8 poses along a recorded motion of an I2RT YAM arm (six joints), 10 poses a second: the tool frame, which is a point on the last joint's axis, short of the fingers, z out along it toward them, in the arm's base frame.
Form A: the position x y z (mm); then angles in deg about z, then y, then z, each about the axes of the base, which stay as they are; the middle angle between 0 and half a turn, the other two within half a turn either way.
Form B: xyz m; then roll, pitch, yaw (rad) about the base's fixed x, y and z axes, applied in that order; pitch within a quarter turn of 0, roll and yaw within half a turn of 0. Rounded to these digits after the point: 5 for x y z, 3 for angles.
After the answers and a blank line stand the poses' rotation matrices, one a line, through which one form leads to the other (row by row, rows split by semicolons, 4 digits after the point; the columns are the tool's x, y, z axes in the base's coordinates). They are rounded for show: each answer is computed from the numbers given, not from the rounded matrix.
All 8 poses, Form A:
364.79, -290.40, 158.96, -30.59, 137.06, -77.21
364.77, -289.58, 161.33, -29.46, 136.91, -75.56
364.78, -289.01, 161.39, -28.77, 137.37, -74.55
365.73, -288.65, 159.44, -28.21, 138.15, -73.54
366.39, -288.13, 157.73, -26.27, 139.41, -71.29
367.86, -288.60, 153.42, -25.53, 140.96, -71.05
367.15, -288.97, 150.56, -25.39, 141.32, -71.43
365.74, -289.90, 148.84, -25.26, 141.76, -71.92
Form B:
0.36479, -0.29040, 0.15896, -2.699, 0.627, 2.473
0.36477, -0.28958, 0.16133, -2.710, 0.637, 2.481
0.36478, -0.28901, 0.16139, -2.725, 0.636, 2.482
0.36573, -0.28865, 0.15944, -2.741, 0.629, 2.482
0.36639, -0.28813, 0.15773, -2.779, 0.623, 2.474
0.36786, -0.28860, 0.15342, -2.805, 0.605, 2.453
0.36715, -0.28897, 0.15056, -2.811, 0.600, 2.441
0.36574, -0.28990, 0.14884, -2.817, 0.594, 2.427

-0.6358 0.7570 0.1508; 0.5019 0.5539 -0.6643; -0.5864 -0.3467 -0.7321
-0.6348 0.7536 0.1704; 0.4931 0.5649 -0.6616; -0.5948 -0.3360 -0.7303
-0.6357 0.7505 0.1804; 0.4934 0.5748 -0.6528; -0.5937 -0.3260 -0.7357
-0.6393 0.7453 0.1890; 0.4956 0.5874 -0.6398; -0.5879 -0.3154 -0.7449
-0.6376 0.7415 0.2087; 0.5030 0.6060 -0.6163; -0.5834 -0.2880 -0.7594
-0.6352 0.7447 0.2045; 0.5229 0.6096 -0.5957; -0.5684 -0.2715 -0.7767
-0.6310 0.7498 0.1990; 0.5320 0.6050 -0.5924; -0.5646 -0.2680 -0.7806
-0.6261 0.7557 0.1921; 0.5428 0.5993 -0.5884; -0.5598 -0.2641 -0.7854

